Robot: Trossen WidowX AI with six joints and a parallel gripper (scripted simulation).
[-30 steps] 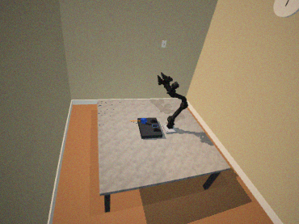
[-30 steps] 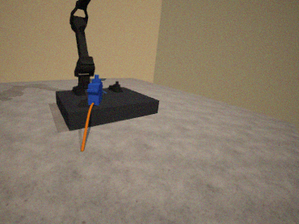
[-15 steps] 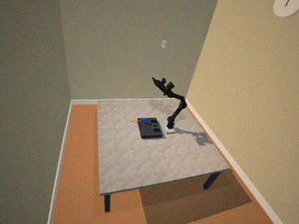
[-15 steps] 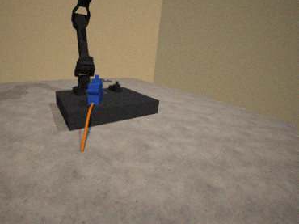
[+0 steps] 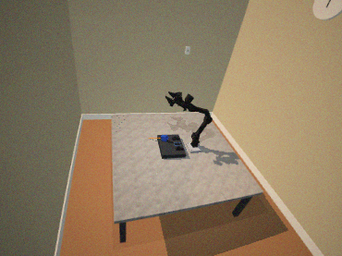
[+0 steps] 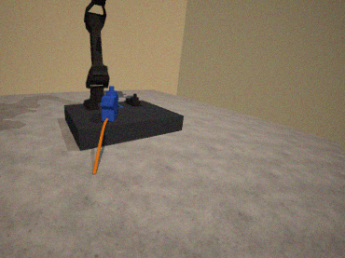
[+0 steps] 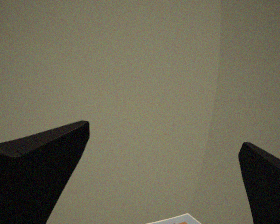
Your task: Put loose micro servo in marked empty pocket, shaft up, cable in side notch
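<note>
Right now the dark robot deck is 6 cm behind my gripper tip, 9 cm to the left of it and 55 cm below it.
</note>
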